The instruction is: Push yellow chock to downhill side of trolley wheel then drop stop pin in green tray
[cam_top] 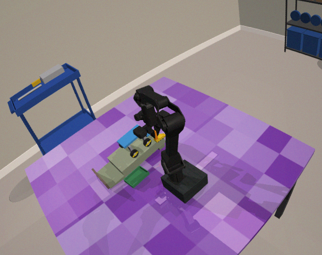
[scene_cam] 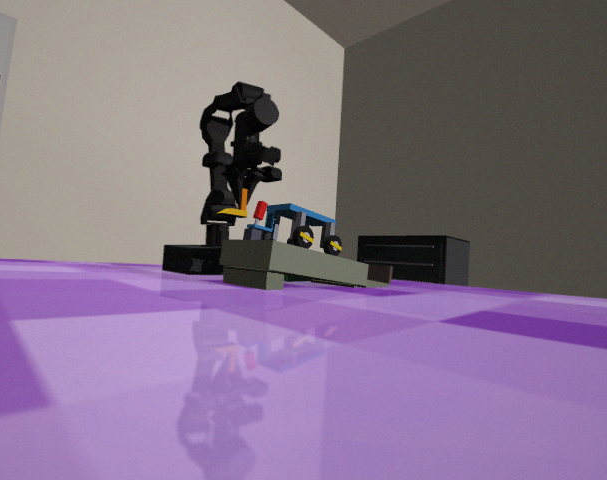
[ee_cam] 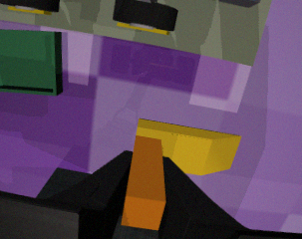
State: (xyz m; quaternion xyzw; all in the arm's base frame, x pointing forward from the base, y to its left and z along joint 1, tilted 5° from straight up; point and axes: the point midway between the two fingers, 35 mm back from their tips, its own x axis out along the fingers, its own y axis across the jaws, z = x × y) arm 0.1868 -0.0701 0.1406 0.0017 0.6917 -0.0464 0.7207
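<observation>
Right now my gripper tip is 100 mm short of the red-headed stop pin, 50 mm to the left of it and 40 mm above it. Round my gripper tip: yellow chock (20 mm to the right, 10 mm below); green tray (20 mm ahead, 170 mm to the left, 180 mm below); blue trolley (130 mm ahead, 50 mm to the left, 60 mm below).
</observation>
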